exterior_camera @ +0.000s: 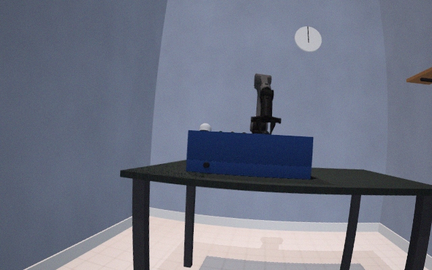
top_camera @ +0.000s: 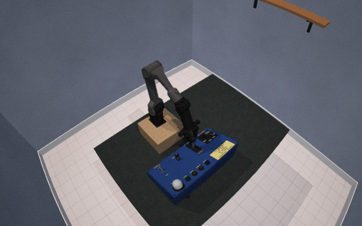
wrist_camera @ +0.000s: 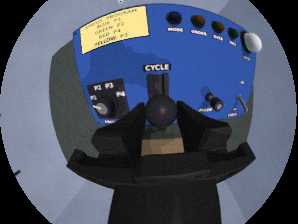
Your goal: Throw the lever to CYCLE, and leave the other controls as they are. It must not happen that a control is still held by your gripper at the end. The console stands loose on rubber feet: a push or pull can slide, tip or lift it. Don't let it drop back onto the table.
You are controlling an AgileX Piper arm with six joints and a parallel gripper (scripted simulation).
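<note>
The blue console is 80 mm below my hand, 50 mm to the right of it and 50 mm ahead of it. Also, from my hand: rotary program selector 130 mm to the left, 70 mm below, 10 mm ahead; toggle switch 240 mm to the right, 70 mm below, 10 mm ahead; lever 40 mm below.
</note>
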